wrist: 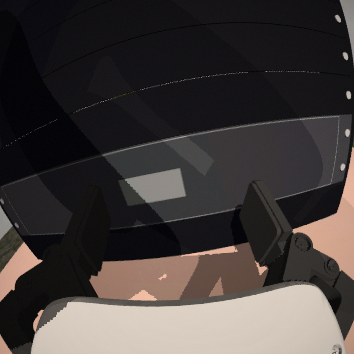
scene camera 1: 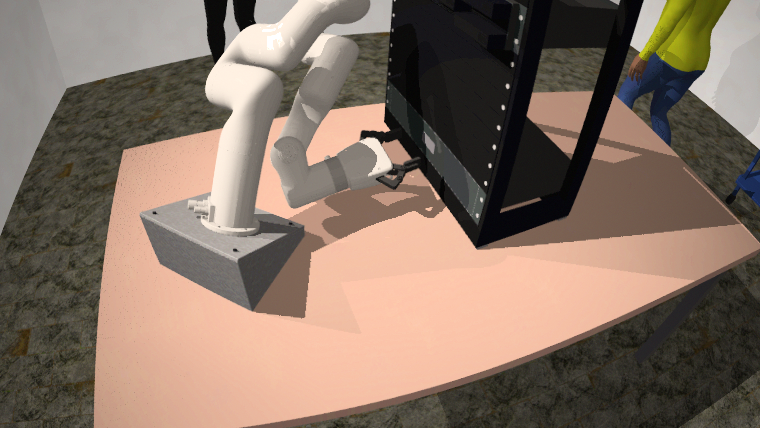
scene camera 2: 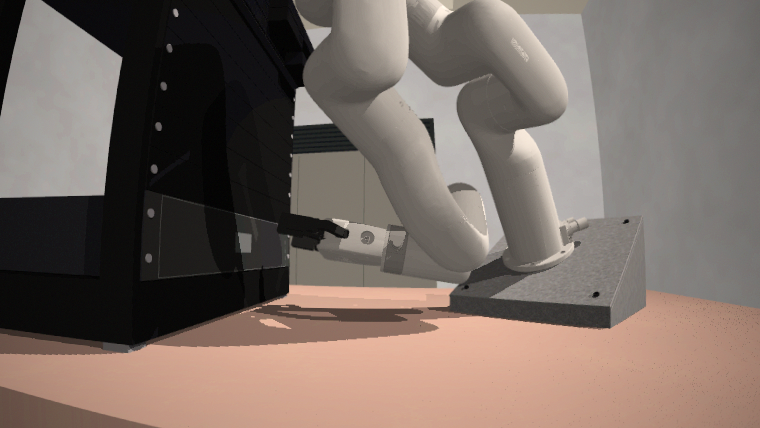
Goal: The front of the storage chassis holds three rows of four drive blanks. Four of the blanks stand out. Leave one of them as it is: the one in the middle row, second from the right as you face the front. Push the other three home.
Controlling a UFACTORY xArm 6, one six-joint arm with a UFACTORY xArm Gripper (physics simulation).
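Frame: origin at the arm's base, x right, y ahead, z up, level; millimetres.
Seen in the pictures: gripper, fingertip midpoint: [wrist: 175, 201] [scene camera 1: 410, 146] [scene camera 2: 286, 230]; arm's base at its link origin: [scene camera 1: 229, 223] [scene camera 2: 538, 252].
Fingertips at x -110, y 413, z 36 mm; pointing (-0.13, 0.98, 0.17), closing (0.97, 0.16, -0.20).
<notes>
Offsets run from my fingertips to a thing's top centre. "spot": to the spot under its first point. Level surfaces: height alone.
The storage chassis and its blanks cannot be made out clearly. Dark blocks [scene camera 1: 494, 46] [scene camera 2: 287, 39] stand out from the front of the black rack [scene camera 1: 521, 106] [scene camera 2: 127, 159] [wrist: 310, 205], high up near the top of both scene views. I cannot tell which blanks they are. My gripper [scene camera 1: 408, 146] [scene camera 2: 284, 228] [wrist: 175, 201] is open and empty, low in front of the rack. Its fingers point at a grey panel {dx -35, dy +64, dz +23 mm} [scene camera 1: 457, 180] [scene camera 2: 202, 239] [wrist: 280, 160], one on each side of a pale label {spot: dx -28, dy +58, dz -18 mm} [scene camera 1: 429, 142] [wrist: 160, 187]. Any contact is unclear.
The rack stands on the pink table {dz -133 mm} [scene camera 1: 425, 319] [scene camera 2: 425, 372], facing the arm's grey base block [scene camera 1: 196, 249] [scene camera 2: 531, 313]. The rack's side is an open frame. A person in yellow [scene camera 1: 686, 37] stands behind the table. A beige cabinet [scene camera 2: 329, 186] stands beyond the arm.
</notes>
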